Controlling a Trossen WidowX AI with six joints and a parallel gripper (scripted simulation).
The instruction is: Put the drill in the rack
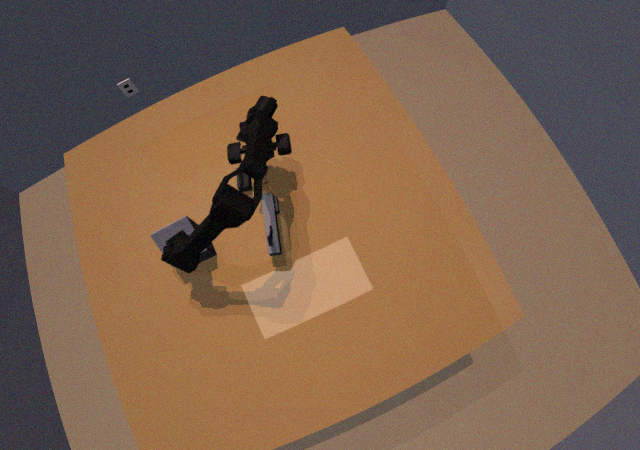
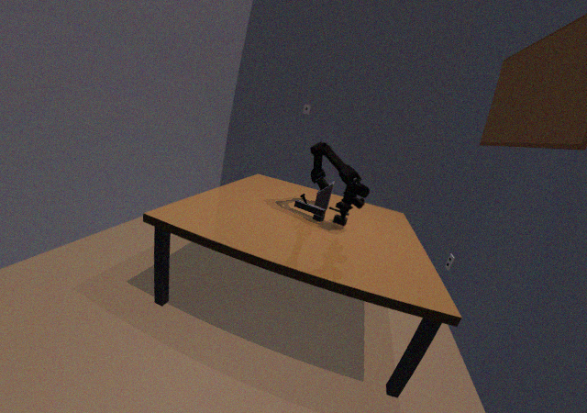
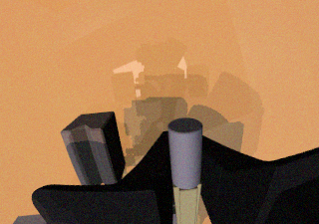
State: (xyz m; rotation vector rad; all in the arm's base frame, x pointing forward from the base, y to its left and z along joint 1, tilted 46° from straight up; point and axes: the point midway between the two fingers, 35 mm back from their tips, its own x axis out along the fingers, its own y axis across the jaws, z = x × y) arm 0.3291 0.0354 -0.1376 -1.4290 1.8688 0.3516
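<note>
My gripper tip is now 2 cm past the drill, 4 cm to the left of it and 3 cm below it. Also, from my gripper tip: dark block: 8 cm behind, 4 cm below; then grey block: 8 cm behind, 18 cm to the right, 2 cm below.
</note>
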